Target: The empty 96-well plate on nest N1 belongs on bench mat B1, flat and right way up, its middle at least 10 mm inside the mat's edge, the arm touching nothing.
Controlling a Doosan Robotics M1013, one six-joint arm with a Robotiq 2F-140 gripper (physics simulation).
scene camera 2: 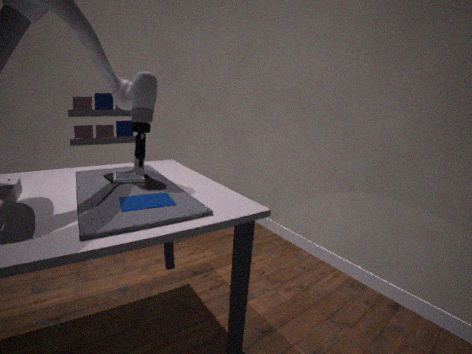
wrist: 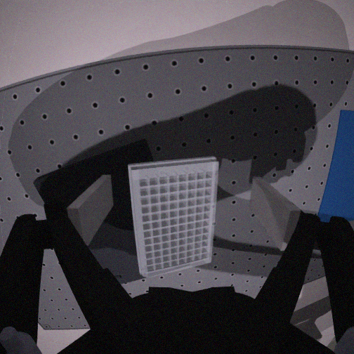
I see my gripper (wrist: pixel 181 191), a 96-well plate (wrist: pixel 173 201) and a blue bench mat B1 (scene camera 2: pixel 129 203).
